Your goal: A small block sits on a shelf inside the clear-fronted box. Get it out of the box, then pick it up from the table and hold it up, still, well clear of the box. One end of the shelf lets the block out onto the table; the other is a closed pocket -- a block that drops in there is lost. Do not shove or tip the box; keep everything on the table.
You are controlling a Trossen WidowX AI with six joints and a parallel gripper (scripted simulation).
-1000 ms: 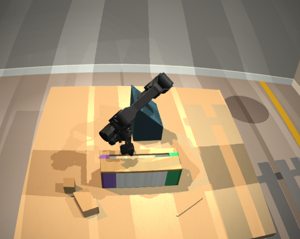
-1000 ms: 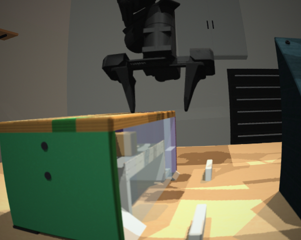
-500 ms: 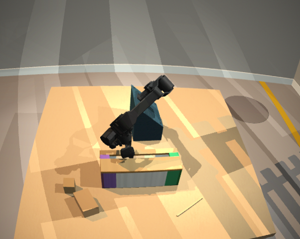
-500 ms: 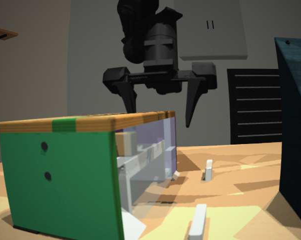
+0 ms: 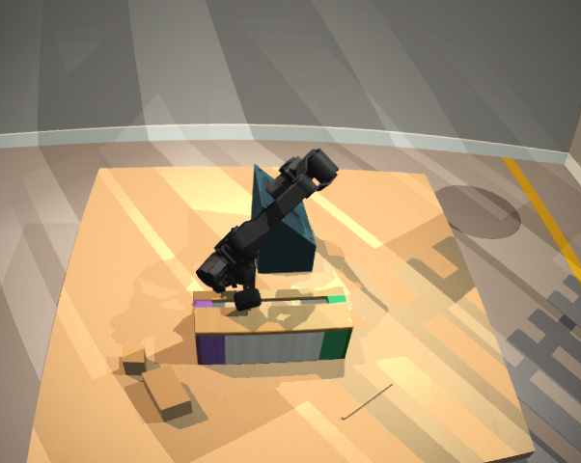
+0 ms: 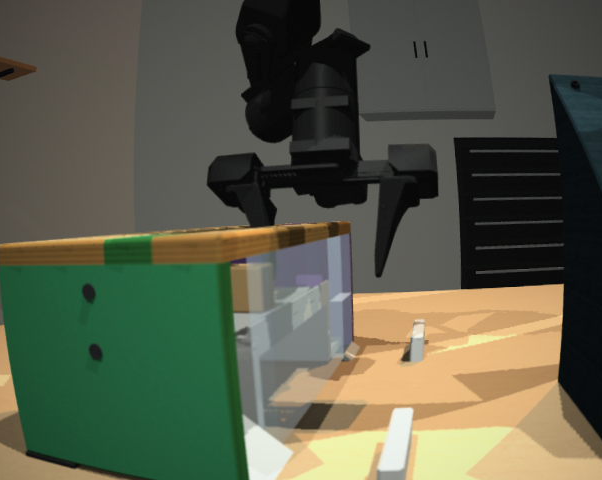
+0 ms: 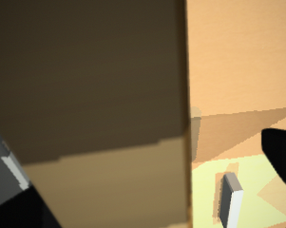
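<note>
My gripper tip is 3 cm short of the box, 4 cm to the right of it and 3 cm above it. The rest, counted from my gripper tip: thin rod 24 cm ahead, 31 cm to the left, 8 cm below; then block 4 cm ahead, 5 cm to the left.
</note>
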